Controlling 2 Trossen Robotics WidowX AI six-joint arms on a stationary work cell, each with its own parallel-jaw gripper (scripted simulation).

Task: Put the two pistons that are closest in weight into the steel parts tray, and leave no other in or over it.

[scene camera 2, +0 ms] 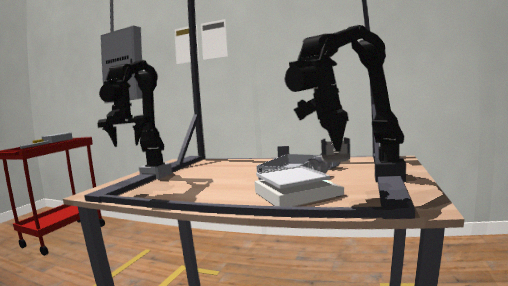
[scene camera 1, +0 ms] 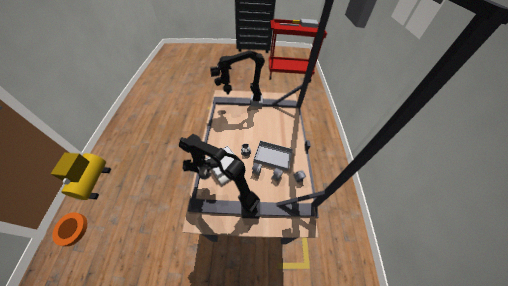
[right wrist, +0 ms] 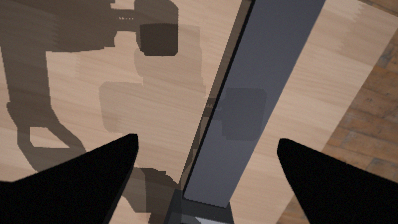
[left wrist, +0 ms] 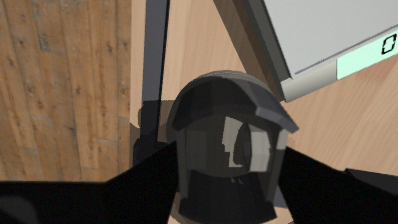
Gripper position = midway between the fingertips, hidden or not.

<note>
I see my left gripper [scene camera 2: 337, 149], my right gripper [scene camera 2: 126, 146] and a steel parts tray [scene camera 1: 269, 154].
My left gripper is seen too in the left wrist view [left wrist: 226, 149]. My right gripper is seen too in the right wrist view [right wrist: 208, 143]. The right wrist view misses the steel parts tray: it is out of frame. The left wrist view does not show the steel parts tray: it is out of frame.
</note>
